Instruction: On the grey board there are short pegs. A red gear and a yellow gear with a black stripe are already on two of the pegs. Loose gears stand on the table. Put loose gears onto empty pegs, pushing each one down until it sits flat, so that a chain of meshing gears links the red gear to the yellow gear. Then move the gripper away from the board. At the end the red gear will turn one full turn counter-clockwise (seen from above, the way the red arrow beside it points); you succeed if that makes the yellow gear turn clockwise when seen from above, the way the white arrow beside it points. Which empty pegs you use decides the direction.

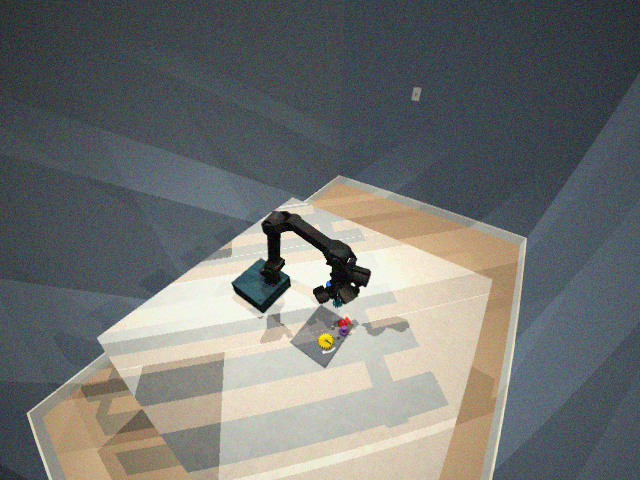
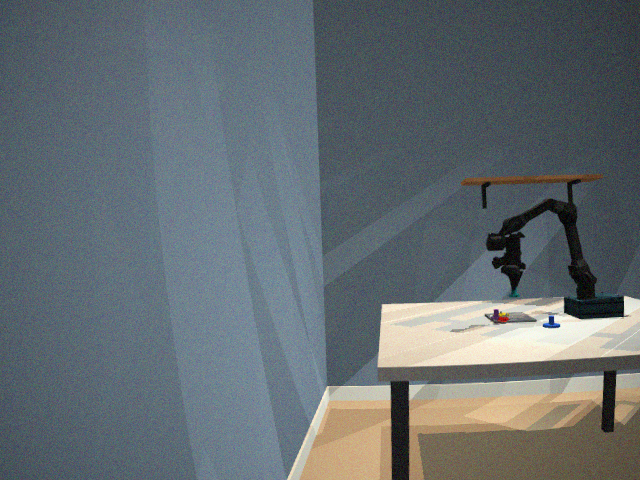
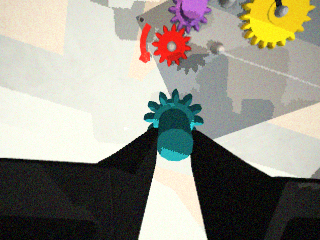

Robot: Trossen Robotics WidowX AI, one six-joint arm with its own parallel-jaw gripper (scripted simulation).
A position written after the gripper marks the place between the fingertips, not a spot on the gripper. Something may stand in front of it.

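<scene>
The gripper [image 1: 337, 299] [image 2: 514, 289] [image 3: 174, 136] is holding a teal gear [image 3: 175, 119]. A grey board [image 1: 321, 322] [image 3: 245, 83] is visible, as is a red gear [image 3: 173, 36].
</scene>
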